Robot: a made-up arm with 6 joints.
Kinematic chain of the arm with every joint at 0, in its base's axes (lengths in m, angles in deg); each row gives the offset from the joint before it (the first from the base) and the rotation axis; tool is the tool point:
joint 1: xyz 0 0 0.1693 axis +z
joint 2: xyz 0 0 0 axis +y
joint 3: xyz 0 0 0.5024 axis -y
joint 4: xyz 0 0 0 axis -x
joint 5: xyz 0.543 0 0 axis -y
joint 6: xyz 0 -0.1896 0 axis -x
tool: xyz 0 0 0
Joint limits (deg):
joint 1: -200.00..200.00
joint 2: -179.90..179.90
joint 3: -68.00..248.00
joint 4: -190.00..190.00
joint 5: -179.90..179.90
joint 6: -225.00..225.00
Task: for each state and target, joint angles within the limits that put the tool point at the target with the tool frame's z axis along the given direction. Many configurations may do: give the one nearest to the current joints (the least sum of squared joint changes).
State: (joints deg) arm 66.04 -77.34 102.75 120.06 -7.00 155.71
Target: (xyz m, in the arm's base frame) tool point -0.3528 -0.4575 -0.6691 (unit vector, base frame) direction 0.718 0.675 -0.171
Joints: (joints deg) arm 68.62 -128.09 114.82 148.54 -14.73 185.39
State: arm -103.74 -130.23 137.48 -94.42 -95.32 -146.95
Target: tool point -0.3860 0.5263 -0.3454 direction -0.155 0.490 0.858
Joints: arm -55.25 -85.45 188.43 -84.80 -77.91 -155.41
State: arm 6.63 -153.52 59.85 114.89 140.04 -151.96
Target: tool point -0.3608 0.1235 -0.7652 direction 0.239 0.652 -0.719
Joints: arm -12.40 -179.80 30.31 103.16 151.61 -126.07
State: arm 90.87 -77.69 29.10 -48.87 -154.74 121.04
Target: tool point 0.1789 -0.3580 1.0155 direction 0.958 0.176 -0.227
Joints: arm 117.01 -57.29 49.71 -90.97 -171.68 159.62
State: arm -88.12 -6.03 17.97 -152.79 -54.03 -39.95
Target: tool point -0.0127 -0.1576 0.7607 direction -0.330 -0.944 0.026
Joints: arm -110.52 -46.70 -2.43 -103.22 -79.65 -41.76
